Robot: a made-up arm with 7 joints.
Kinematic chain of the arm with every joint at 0, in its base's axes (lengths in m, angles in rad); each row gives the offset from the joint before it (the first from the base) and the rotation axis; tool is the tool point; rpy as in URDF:
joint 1: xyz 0 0 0.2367 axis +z
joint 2: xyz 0 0 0 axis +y
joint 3: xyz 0 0 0.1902 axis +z
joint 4: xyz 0.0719 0 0 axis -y
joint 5: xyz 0.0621 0 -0.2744 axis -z
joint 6: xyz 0 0 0 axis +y
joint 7: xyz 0.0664 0 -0.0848 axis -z
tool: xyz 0 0 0 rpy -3.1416 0 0
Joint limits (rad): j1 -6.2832..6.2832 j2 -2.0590..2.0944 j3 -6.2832..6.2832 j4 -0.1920..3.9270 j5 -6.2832..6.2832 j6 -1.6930..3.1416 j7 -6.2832..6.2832
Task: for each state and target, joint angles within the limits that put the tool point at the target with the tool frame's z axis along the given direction. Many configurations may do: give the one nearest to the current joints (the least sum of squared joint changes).
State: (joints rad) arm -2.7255 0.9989 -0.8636 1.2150 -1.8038 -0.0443 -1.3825
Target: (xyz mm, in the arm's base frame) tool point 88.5 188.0 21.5 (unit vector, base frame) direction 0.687 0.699 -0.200
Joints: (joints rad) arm -2.8922 1.5788 -0.7851 0.4325 -2.0398 0.2411 -1.3825
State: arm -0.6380 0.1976 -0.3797 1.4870 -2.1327 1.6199 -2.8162
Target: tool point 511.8 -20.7 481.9 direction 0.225 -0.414 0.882
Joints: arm 0.0615 0.4755 -0.0587 1.9949 -2.6786 1.3931 -2.8162
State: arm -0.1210 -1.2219 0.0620 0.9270 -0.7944 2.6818 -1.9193
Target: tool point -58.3 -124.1 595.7 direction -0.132 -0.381 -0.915
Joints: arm -0.1491 -1.1139 -0.1414 1.5671 -0.9849 2.4786 -1.9193
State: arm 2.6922 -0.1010 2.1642 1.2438 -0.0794 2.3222 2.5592
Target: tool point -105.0 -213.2 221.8 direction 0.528 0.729 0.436
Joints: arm 2.2100 -0.5223 2.0372 0.9648 -0.0488 2.7807 2.5592
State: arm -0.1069 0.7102 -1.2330 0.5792 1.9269 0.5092 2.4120
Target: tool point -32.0 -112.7 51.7 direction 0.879 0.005 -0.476
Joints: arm -0.5241 0.4277 -1.3463 0.0529 1.3255 1.4647 2.4120
